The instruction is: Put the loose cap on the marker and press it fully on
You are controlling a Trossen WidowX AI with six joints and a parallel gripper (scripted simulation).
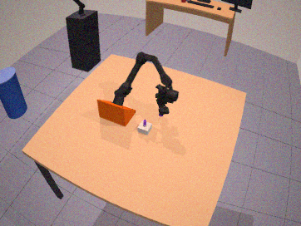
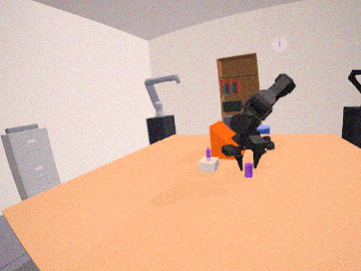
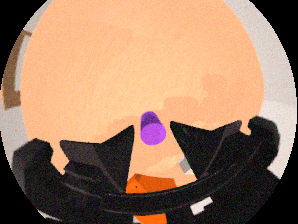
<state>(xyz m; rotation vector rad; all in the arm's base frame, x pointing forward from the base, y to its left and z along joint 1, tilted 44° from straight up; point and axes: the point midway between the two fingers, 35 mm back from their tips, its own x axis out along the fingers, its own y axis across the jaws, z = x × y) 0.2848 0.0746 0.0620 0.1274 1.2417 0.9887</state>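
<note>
My gripper tip is now right at the purple cap. Also, from my gripper tip: holder block 17 cm to the right, 4 cm behind, 1 cm below.
</note>
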